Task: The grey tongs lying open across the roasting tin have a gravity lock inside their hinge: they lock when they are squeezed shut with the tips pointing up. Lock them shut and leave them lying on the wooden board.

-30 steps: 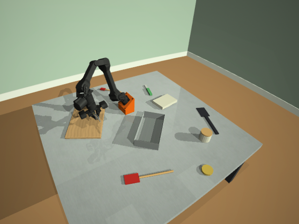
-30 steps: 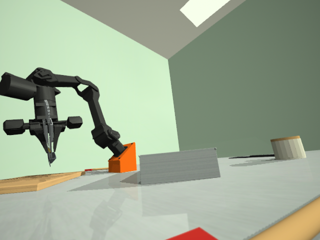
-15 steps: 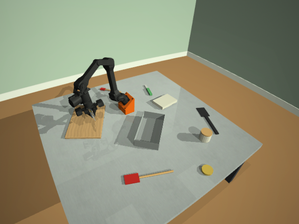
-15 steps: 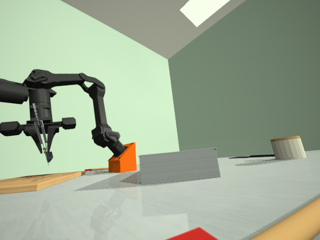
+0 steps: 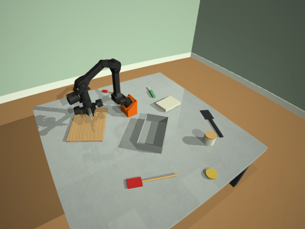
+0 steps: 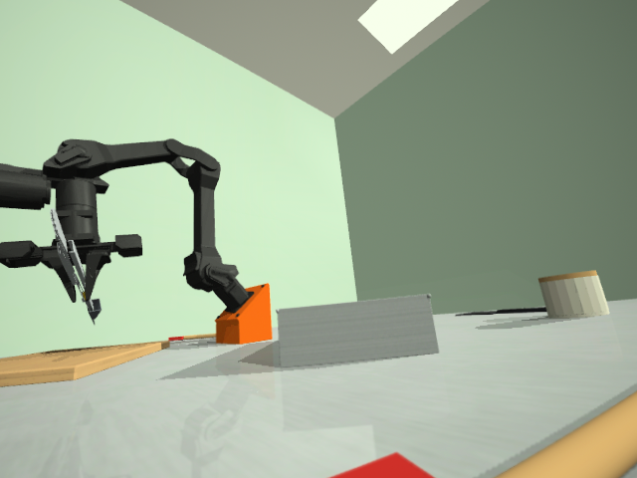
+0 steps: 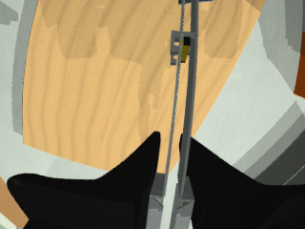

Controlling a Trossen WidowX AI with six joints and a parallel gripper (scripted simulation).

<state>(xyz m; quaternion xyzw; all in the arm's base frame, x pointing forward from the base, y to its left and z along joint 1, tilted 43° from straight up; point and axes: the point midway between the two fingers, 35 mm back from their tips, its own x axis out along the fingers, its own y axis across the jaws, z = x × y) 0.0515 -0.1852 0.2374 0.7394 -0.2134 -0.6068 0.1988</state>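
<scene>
The yellow lock piece lies 60 mm behind my gripper tip and 10 mm above it. From my gripper tip the other things lie so: grey roasting tin 340 mm to the left, 250 mm ahead, 70 mm below; then red spatula 550 mm ahead, 130 mm to the left, 90 mm below; then wooden board 90 mm below, 50 mm behind, 20 mm to the right.
</scene>
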